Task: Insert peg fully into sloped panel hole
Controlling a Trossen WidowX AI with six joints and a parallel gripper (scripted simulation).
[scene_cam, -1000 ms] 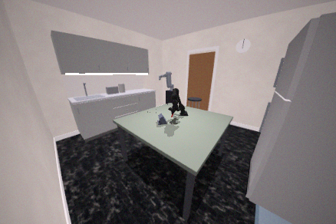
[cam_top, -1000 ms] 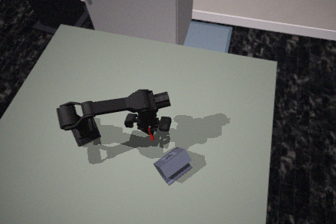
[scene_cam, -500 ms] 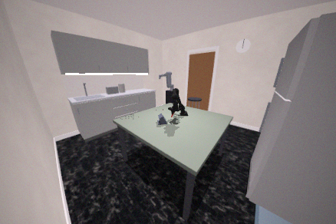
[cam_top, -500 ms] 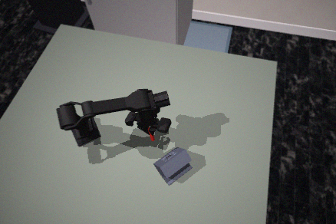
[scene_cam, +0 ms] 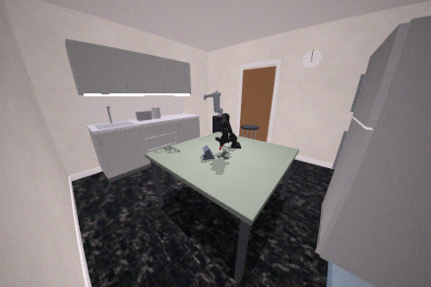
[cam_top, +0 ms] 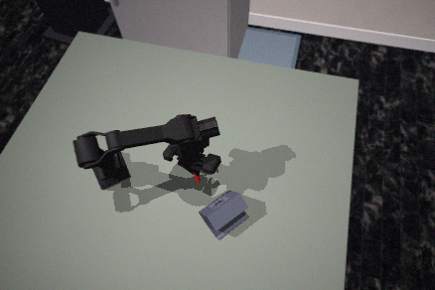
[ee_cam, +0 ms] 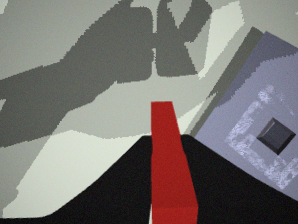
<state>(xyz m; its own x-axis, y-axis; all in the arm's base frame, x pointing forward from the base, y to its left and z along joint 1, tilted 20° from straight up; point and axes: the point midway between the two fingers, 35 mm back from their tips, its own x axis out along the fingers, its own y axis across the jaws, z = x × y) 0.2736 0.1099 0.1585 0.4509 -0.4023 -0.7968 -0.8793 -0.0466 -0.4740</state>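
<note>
My gripper is now 3 cm above the red peg, 1 cm to the left of it and 1 cm short of it.
</note>
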